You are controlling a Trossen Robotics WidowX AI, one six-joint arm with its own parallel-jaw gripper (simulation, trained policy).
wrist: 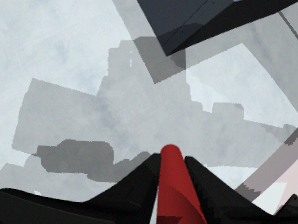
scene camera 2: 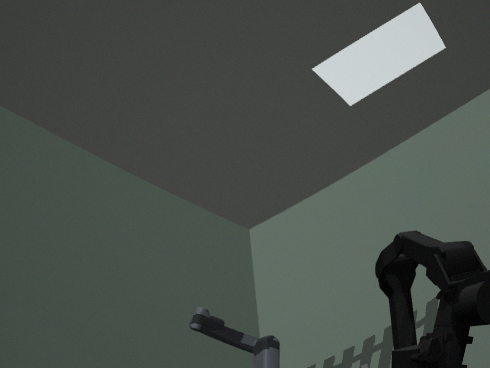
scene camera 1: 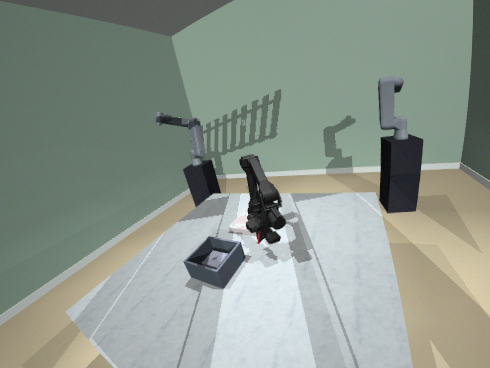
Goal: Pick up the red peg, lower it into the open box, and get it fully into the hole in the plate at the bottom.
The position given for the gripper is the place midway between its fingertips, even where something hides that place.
Note:
In view: the gripper (wrist: pixel 171 161) and a dark box (scene camera 1: pixel 220 277).
Scene camera 2 misses the dark box: it is out of frame.

